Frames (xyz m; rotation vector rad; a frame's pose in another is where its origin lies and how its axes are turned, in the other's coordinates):
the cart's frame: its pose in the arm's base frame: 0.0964 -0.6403 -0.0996 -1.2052 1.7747 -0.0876
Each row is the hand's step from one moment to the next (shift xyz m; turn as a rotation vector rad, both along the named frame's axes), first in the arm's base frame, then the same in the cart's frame.
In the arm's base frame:
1: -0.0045 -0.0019 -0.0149 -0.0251 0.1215 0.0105
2: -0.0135 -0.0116 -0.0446 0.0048 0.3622 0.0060
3: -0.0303 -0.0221 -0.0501 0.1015 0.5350 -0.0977
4: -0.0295 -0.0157 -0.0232 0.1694 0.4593 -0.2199
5: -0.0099 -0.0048 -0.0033 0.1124 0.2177 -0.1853
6: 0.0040 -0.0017 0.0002 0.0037 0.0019 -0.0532
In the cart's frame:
1: 0.0115 0.0099 0.0040 -0.0967 0.0737 0.0269
2: 0.0388 0.0266 0.0095 -0.2762 0.1785 0.1519
3: 0.0513 0.0356 -0.0042 -0.3434 0.2550 0.3509
4: 0.0288 0.0242 -0.0155 -0.2101 0.2339 0.4349
5: 0.0064 0.0060 -0.0074 -0.0481 0.1313 0.2735
6: 0.0009 -0.0037 0.0021 0.0333 0.0263 0.0323

